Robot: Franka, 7 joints.
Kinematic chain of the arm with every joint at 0, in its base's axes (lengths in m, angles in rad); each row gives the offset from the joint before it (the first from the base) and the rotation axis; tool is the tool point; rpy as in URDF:
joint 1: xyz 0 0 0.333 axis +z
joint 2: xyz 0 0 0 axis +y
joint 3: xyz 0 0 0.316 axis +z
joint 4: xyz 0.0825 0 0 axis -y
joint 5: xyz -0.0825 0 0.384 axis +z
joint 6: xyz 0 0 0 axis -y
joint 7: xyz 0.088 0 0 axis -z
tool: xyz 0 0 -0.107 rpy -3.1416 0 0
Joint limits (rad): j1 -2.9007..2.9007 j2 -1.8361..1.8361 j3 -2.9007..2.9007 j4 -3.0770..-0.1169 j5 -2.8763..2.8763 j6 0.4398..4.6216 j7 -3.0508..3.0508
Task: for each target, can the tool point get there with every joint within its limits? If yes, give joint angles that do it. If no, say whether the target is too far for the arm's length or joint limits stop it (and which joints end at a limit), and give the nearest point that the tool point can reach.
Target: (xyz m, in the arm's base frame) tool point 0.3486 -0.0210 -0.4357
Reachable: no: joint limits stop it (at a limit: joint 2) | nearest point 0.3401 -0.0205 -0.3577 | short by 0.079 m
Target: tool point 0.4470 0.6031 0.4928
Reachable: yes | joints 0.7931 0.9046 0.0339 -1.0259 2.3886 1.0574 -1.9911
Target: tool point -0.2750 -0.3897 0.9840
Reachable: yes | joints -0.6580 0.2821 -1.9041 -1.0525 0.2005 2.3265 0.6512
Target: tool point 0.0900 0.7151 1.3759
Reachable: no: too far | nearest point 0.0609 0.4839 1.0388 | short by 0.410 m
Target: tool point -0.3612 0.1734 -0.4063
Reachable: no: joint limits stop it (at a limit: joint 2) | nearest point -0.3509 0.1685 -0.3501 | short by 0.057 m
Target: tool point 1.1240 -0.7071 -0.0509
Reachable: no: too far | nearest point 0.6976 -0.4388 0.0947 | short by 0.524 m
